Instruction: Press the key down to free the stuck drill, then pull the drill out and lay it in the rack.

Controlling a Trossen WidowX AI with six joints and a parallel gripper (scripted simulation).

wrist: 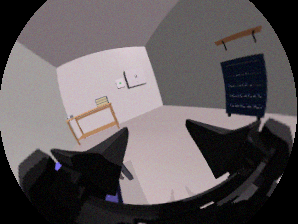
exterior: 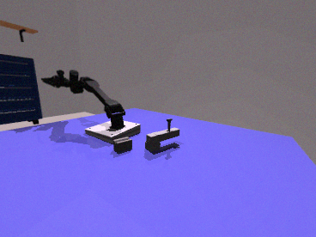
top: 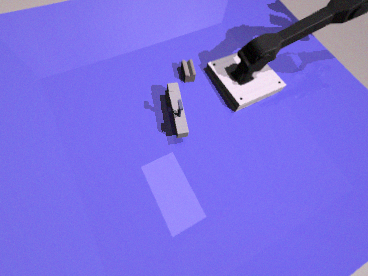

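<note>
The small dark key is 94 cm ahead of my gripper tip, 10 cm to the left of it and 16 cm below it. From my gripper tip the other things lie so: grey rack: 80 cm ahead, 7 cm to the right, 24 cm below; then grey holder block: 93 cm ahead, 7 cm to the left, 21 cm below; then tan drill: 92 cm ahead, 5 cm to the left, 20 cm below.
</note>
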